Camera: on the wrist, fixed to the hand. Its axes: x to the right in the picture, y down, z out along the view.
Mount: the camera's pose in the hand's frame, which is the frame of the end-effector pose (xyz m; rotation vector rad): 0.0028 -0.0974 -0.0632 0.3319 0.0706 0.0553
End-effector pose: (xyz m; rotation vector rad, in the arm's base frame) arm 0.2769 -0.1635 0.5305 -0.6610 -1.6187 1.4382
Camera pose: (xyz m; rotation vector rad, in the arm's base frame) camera 0.3437 -0.1477 0.6242 -0.5596 -1.2761 1.6569
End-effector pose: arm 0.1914 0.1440 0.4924 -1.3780 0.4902 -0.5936
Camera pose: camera 0.1430 0.0857 0.5804 -1.0285 0.4616 -0.6483
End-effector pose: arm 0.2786 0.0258 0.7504 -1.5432 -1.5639 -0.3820
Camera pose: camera 0.2126 -0.0368 0.8226 -1.2984 -1.4439 -0.1349
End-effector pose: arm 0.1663 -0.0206 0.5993 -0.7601 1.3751 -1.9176
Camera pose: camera 0.0995 0.0370 0.6748 -0.4922 1.0658 -2.0744
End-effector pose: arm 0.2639 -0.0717 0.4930 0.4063 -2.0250 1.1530
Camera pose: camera 0.3487 -0.0715 0.5724 0.4674 -1.7959 1.5231
